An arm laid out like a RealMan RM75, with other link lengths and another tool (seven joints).
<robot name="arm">
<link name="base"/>
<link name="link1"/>
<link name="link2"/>
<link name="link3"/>
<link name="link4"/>
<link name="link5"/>
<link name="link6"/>
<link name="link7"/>
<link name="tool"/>
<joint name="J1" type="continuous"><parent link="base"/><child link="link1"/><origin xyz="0 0 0.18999"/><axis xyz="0 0 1"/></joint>
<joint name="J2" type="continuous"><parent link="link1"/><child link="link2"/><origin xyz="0 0 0" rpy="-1.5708 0 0"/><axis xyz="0 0 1"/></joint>
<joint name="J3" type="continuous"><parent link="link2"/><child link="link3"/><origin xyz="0 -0.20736 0" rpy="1.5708 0 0"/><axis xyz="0 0 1"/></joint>
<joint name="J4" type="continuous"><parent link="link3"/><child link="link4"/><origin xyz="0 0 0" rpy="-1.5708 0 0"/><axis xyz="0 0 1"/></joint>
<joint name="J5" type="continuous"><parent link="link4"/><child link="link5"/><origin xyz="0 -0.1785 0" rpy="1.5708 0 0"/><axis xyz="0 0 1"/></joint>
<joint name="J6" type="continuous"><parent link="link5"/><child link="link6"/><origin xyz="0 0 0" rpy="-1.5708 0 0"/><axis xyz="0 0 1"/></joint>
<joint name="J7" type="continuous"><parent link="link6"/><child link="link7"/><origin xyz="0 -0.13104 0" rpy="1.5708 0 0"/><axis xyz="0 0 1"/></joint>
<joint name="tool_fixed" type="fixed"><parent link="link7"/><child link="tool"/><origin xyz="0.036 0.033 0.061" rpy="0 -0.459 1.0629"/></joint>
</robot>
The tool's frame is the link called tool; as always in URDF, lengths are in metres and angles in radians. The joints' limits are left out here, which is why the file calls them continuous.
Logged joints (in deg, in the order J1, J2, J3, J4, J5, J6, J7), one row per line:
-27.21 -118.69 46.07 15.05 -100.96 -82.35 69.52
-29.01 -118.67 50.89 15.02 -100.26 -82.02 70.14
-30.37 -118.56 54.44 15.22 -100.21 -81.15 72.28
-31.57 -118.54 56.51 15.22 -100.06 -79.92 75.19
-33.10 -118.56 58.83 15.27 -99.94 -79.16 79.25
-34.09 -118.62 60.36 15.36 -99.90 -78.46 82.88
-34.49 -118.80 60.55 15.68 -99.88 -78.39 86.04
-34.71 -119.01 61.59 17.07 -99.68 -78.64 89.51
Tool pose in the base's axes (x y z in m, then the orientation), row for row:
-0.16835 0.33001 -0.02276 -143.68 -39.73 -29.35
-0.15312 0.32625 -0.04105 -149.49 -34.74 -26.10
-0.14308 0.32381 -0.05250 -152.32 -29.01 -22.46
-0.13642 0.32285 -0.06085 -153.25 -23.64 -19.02
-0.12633 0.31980 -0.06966 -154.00 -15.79 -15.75
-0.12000 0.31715 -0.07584 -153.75 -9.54 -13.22
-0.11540 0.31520 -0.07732 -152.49 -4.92 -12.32
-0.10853 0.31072 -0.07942 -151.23 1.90 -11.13
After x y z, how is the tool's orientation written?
As a rotation vector, in degrees.
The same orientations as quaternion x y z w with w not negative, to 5 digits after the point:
-0.91745 -0.25369 -0.18741 0.24248
-0.93871 -0.21815 -0.16389 0.21067
-0.95213 -0.18134 -0.14039 0.20214
-0.95992 -0.14808 -0.11914 0.20599
-0.96734 -0.09918 -0.09893 0.21127
-0.97012 -0.06019 -0.08341 0.21974
-0.96884 -0.03126 -0.07828 0.23289
-0.96686 0.01215 -0.07116 0.24488

